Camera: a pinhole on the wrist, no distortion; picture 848 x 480 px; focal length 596.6 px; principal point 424.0 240.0 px. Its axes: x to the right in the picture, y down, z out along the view. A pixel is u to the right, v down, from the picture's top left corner.
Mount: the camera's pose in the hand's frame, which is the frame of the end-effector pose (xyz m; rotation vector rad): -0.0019 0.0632 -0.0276 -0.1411 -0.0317 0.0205
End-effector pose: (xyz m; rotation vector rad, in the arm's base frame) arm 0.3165 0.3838 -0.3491 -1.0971 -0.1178 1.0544
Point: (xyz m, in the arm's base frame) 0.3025 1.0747 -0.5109
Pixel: outside the picture
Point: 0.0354 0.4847 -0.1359
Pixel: 171.2 87.7
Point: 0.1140 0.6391 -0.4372
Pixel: 699.2 465.0
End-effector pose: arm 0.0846 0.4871 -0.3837 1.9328 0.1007 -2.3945
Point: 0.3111 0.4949 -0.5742
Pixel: behind the camera
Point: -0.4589 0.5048 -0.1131
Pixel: 290.2 23.4
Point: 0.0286 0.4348 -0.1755
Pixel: outside the picture
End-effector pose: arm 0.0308 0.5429 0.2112 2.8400 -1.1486 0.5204
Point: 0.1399 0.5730 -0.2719
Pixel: 319.6 17.5
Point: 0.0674 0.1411 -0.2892
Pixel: 582.7 404.0
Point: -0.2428 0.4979 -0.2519
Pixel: 27.2 446.4
